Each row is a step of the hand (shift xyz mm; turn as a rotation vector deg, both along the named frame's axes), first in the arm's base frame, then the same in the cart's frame.
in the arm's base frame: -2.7 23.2 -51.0 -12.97 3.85 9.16
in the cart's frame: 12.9 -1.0 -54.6 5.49 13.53 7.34
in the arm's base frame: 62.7 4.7 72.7 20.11 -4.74 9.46
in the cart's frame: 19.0 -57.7 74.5 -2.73 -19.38 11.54
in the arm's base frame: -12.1 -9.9 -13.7 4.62 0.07 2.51
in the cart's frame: -12.4 11.2 -12.3 0.58 -4.44 2.76
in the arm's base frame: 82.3 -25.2 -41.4 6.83 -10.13 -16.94
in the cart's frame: -32.4 -84.7 -30.0 -13.19 -7.87 -14.15
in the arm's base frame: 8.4 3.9 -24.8 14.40 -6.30 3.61
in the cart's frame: -0.9 -10.1 -24.5 -5.42 -14.07 5.73
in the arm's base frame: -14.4 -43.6 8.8 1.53 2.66 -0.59
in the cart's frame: -41.1 15.3 16.1 2.50 -1.59 -0.99
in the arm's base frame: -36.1 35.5 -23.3 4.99 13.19 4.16
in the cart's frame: 30.1 34.1 -32.1 13.77 -4.81 1.86
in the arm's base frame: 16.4 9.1 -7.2 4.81 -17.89 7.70
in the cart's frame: 7.6 -16.9 -7.7 -16.04 -4.12 11.33
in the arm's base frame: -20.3 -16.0 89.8 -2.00 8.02 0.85
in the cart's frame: 1.6 26.5 89.6 8.02 1.98 -0.86
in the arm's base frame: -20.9 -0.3 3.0 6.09 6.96 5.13
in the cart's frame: 0.2 21.1 1.6 7.85 -5.79 4.09
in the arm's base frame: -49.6 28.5 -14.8 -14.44 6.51 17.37
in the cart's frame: 24.9 48.2 -23.4 9.69 15.52 14.76
